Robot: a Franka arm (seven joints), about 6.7 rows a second.
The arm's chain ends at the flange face. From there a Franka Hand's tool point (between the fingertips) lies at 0.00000 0.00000 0.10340 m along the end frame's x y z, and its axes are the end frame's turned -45 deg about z.
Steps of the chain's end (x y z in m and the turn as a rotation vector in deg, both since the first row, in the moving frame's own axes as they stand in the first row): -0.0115 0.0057 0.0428 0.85 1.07 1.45; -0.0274 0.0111 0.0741 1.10 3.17 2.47; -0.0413 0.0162 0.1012 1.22 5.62 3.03; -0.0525 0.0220 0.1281 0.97 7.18 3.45
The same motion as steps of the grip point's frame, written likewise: -0.0097 -0.0038 0.0428 -0.16 1.36 1.45; -0.0218 -0.0088 0.0739 -1.46 3.02 2.47; -0.0321 -0.0119 0.1007 -3.11 4.84 3.03; -0.0426 -0.0134 0.1273 -4.39 5.76 3.45
